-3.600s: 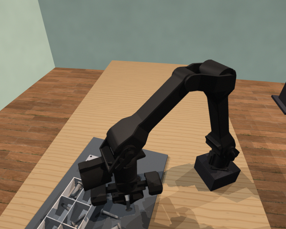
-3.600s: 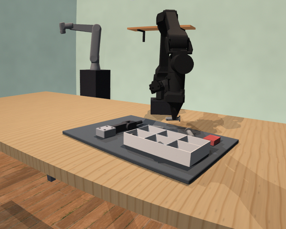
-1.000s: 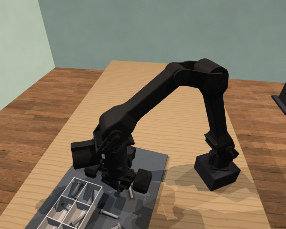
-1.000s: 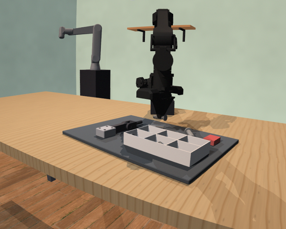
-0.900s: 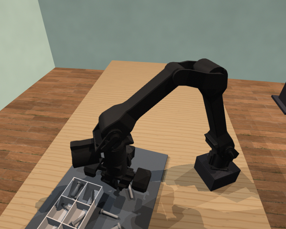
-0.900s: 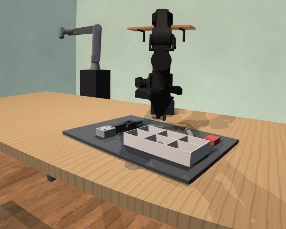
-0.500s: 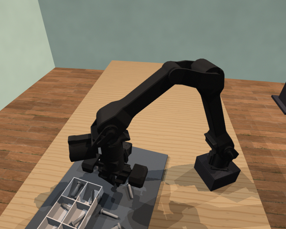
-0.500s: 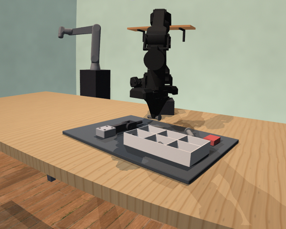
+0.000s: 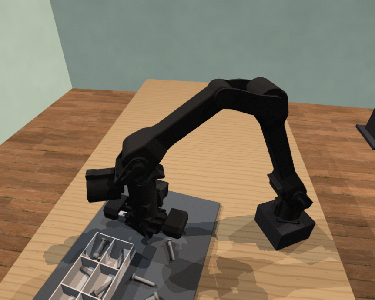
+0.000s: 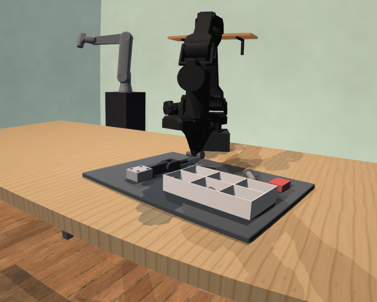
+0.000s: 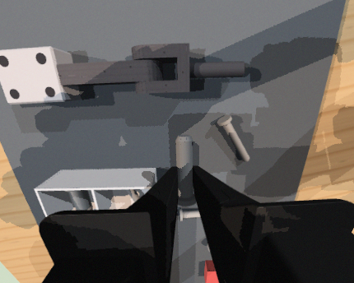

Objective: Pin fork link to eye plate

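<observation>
The dark bar lies 8 cm to the right of my hand, 7 cm below it and 3 cm ahead of it. Also, from my hand: grey mounting block (11 cm ahead, 9 cm to the right, 7 cm below); then dark mat (9 cm below, 3 cm ahead, 2 cm to the left); then thick pin (3 cm below).
</observation>
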